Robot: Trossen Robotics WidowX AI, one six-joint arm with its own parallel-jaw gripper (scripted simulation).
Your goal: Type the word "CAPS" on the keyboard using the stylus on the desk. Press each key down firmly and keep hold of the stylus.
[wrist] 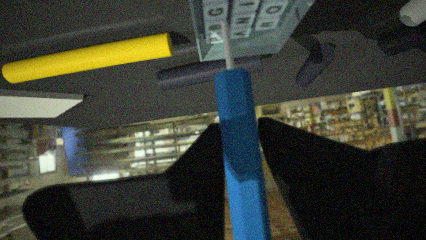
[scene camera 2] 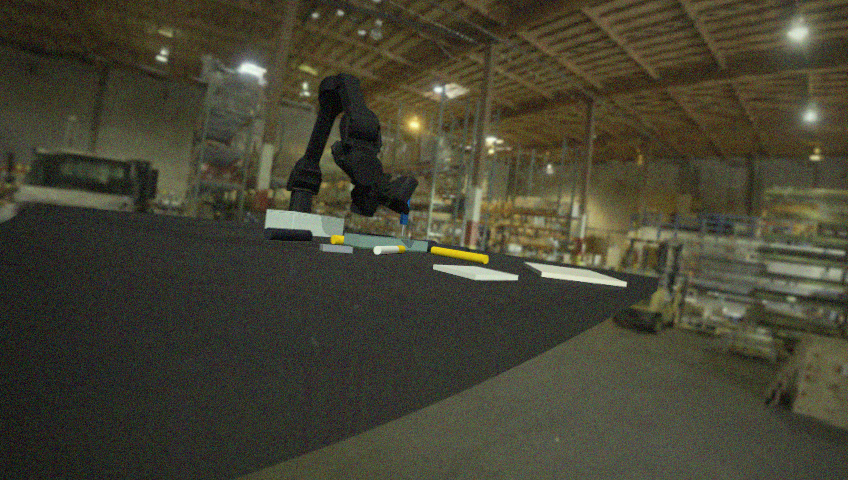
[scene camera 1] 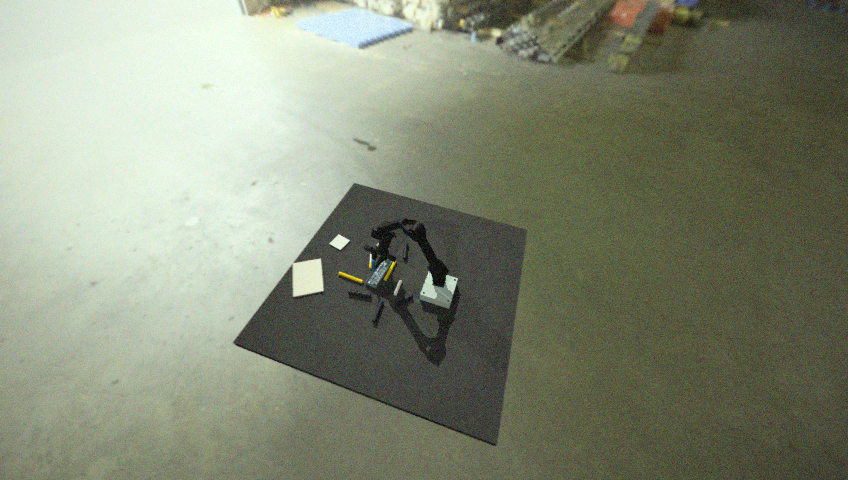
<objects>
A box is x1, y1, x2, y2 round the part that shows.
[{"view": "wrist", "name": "my gripper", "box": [22, 117, 425, 239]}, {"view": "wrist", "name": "yellow cylinder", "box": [2, 32, 172, 82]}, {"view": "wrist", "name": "dark cylinder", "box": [156, 55, 262, 90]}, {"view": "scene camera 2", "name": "my gripper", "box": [350, 172, 418, 216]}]
</objects>
